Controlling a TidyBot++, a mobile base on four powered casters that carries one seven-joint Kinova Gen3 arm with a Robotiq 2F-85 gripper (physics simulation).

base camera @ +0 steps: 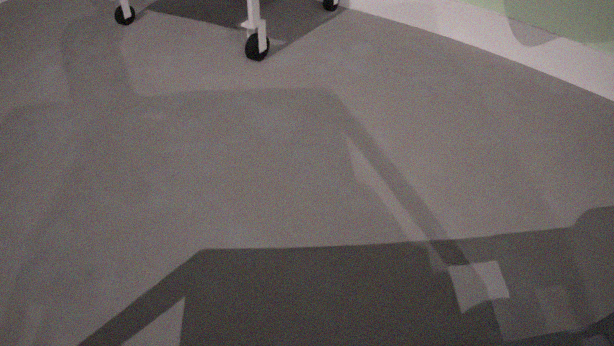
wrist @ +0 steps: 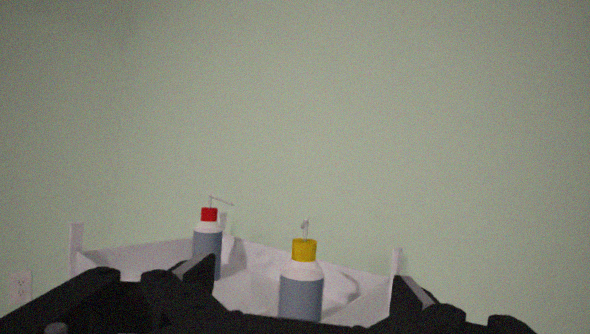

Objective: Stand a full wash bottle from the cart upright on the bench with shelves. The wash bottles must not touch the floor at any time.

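Places are measured from the arm's base along level axes (x ahead, y left, z up), in centimetres.
Pixels of known places: gripper, fingertip midpoint: (wrist: 301,285).
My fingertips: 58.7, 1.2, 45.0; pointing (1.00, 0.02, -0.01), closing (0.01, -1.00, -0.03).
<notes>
For each thing: its top centre in the pictures, then the offset to it from my fingertips, as dx, dy, dz. Level surfaces: height alone.
- wash bottle with a yellow cap, middle of its top: (wrist: 305,217) +28.6, +1.0, -0.9
- second wash bottle with a red cap, middle of its top: (wrist: 215,194) +49.6, +20.4, -0.9
- grey floor, its level: dz -84.6
- wall outlet, middle of its top: (wrist: 20,272) +83.3, +103.1, -38.9
A wash bottle with a yellow cap (wrist: 301,297) and blue-grey contents stands upright in the top tray of the white cart (wrist: 76,245) (base camera: 254,12). A second wash bottle with a red cap (wrist: 208,242) and similar contents stands upright farther back to the left. My gripper (wrist: 301,285) is open and empty, its black fingers wide apart at the bottom of the wrist view. The yellow-capped bottle appears between the fingers but beyond them; the left finger overlaps part of the red-capped bottle in view. The lower parts of the tray are hidden by the gripper. The bench with shelves does not show.
The cart's black casters (base camera: 257,47) stand on the grey floor (base camera: 225,170) at the top of the base view. A green wall (wrist: 325,110) (base camera: 580,22) with a white baseboard (base camera: 450,42) runs behind the cart. A wall outlet (wrist: 21,286) is at the lower left.
</notes>
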